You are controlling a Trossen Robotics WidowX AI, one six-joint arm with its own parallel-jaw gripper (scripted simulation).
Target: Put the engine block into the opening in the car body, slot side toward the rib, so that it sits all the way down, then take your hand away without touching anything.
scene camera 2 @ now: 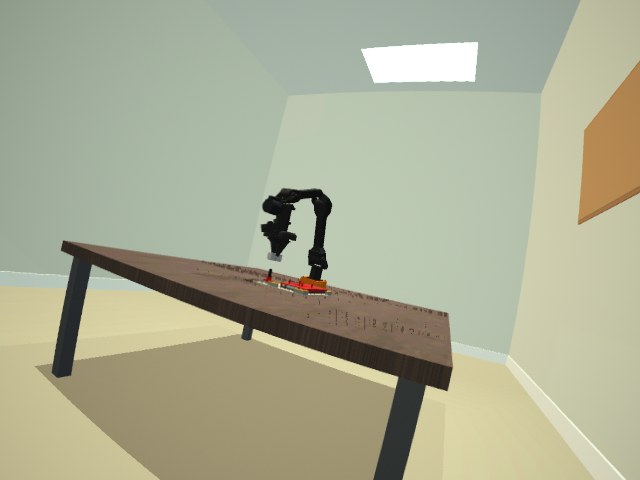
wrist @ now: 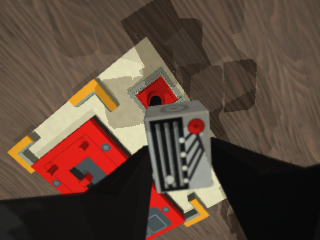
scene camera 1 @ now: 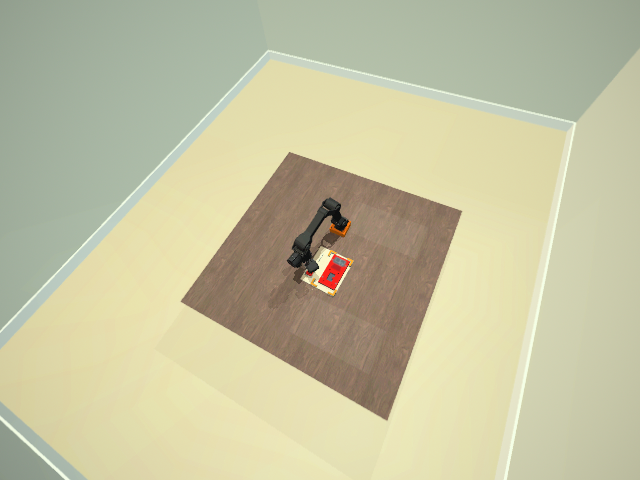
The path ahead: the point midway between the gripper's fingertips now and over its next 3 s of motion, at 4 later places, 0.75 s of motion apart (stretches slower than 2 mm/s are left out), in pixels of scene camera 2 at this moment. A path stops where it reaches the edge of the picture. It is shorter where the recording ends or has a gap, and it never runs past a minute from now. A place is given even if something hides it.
My gripper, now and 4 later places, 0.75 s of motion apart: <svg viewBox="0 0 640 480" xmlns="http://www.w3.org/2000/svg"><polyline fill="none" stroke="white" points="274,255 287,265 302,274 303,275 302,276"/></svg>
